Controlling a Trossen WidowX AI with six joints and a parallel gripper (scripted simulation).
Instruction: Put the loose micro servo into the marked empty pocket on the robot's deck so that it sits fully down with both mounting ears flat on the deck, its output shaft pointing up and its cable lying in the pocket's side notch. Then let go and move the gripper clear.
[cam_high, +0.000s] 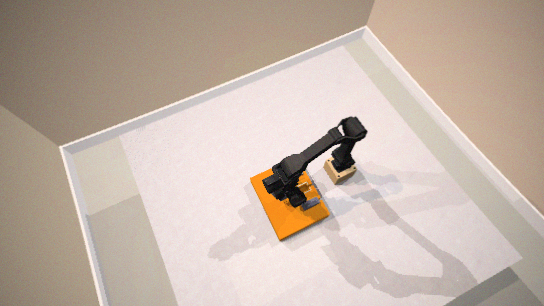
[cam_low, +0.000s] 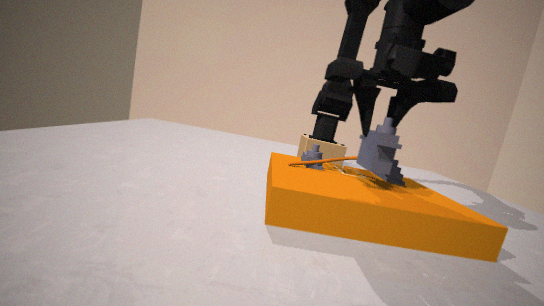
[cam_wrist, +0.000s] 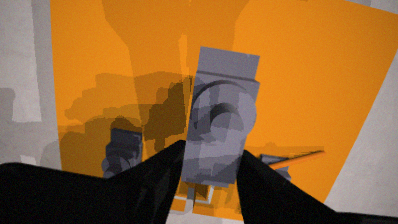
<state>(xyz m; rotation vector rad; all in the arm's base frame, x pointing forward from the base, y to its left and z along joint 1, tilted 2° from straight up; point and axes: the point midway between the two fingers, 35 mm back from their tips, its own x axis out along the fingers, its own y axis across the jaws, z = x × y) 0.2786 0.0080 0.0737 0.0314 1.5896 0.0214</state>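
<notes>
Now: gripper tip 100 mm above the orange deck and 30 mm short of it.
</notes>
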